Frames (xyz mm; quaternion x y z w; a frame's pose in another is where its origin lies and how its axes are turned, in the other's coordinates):
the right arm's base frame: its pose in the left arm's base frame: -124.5 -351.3 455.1 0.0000 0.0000 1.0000 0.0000
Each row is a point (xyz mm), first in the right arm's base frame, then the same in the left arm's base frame.
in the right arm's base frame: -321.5 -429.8 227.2
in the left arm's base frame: 197.0 78.5 682.3
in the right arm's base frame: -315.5 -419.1 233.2
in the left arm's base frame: 191.0 67.8 688.3
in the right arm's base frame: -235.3 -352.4 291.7
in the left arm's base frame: 110.8 1.1 746.8
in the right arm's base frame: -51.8 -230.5 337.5
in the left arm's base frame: -72.7 -120.8 792.6
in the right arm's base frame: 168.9 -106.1 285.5
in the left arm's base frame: -293.4 -245.2 740.6
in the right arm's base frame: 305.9 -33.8 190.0
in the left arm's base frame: -430.4 -317.5 645.1
